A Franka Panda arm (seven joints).
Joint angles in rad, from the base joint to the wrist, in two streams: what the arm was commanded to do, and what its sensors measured. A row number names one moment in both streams.
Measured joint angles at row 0:
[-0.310, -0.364, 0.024, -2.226, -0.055, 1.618, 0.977]
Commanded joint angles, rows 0 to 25:
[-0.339, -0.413, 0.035, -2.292, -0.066, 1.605, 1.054]
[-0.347, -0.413, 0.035, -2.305, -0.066, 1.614, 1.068]
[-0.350, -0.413, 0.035, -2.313, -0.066, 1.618, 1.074]
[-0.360, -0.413, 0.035, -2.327, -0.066, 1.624, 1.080]
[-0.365, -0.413, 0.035, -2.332, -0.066, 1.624, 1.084]
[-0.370, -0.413, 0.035, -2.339, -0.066, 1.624, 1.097]
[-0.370, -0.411, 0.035, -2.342, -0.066, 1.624, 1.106]
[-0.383, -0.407, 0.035, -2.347, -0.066, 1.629, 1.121]
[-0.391, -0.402, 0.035, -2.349, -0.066, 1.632, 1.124]
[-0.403, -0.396, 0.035, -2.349, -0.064, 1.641, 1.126]
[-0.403, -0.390, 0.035, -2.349, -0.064, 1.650, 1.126]
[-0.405, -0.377, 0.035, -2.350, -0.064, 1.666, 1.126]
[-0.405, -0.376, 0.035, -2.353, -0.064, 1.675, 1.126]
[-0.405, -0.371, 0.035, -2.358, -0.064, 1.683, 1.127]
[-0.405, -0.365, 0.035, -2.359, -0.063, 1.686, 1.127]
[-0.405, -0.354, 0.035, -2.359, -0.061, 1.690, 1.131]
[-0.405, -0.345, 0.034, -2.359, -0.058, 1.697, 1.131]
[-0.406, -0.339, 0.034, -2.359, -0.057, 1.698, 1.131]
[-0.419, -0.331, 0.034, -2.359, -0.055, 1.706, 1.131]
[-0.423, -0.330, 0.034, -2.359, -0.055, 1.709, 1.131]
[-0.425, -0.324, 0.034, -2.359, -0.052, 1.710, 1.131]
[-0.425, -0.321, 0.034, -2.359, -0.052, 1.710, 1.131]
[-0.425, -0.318, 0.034, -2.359, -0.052, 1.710, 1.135]
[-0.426, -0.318, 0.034, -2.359, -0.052, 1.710, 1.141]
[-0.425, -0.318, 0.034, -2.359, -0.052, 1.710, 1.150]
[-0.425, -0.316, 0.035, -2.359, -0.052, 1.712, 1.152]
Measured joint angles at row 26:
[-0.414, -0.318, 0.023, -2.359, -0.055, 1.701, 1.122]
